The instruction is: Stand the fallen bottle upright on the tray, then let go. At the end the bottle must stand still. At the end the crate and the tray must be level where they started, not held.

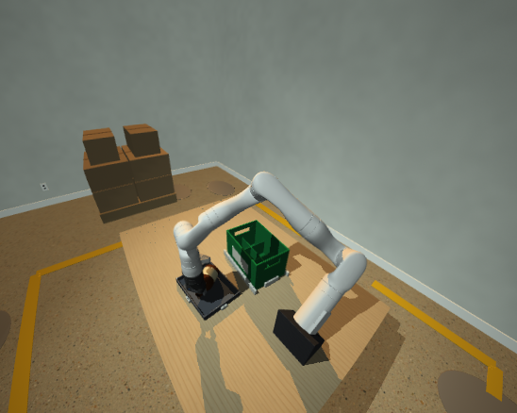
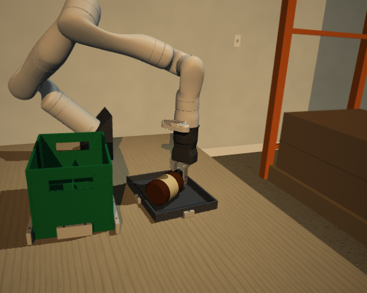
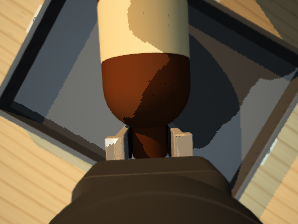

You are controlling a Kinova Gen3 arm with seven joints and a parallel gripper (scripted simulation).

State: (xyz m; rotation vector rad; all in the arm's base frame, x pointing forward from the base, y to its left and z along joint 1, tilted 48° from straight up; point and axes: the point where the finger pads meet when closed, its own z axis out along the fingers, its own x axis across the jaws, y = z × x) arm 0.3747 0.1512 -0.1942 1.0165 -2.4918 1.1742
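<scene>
Now: hand 4 cm to the left of the brown bottle, 3 cm short of it and 1 cm above it. From my hand the other things lie so: dark tray (4 cm to the right, 3 cm below, 3 cm ahead); then green crate (31 cm to the right, 4 cm ahead, 4 cm above).
</scene>
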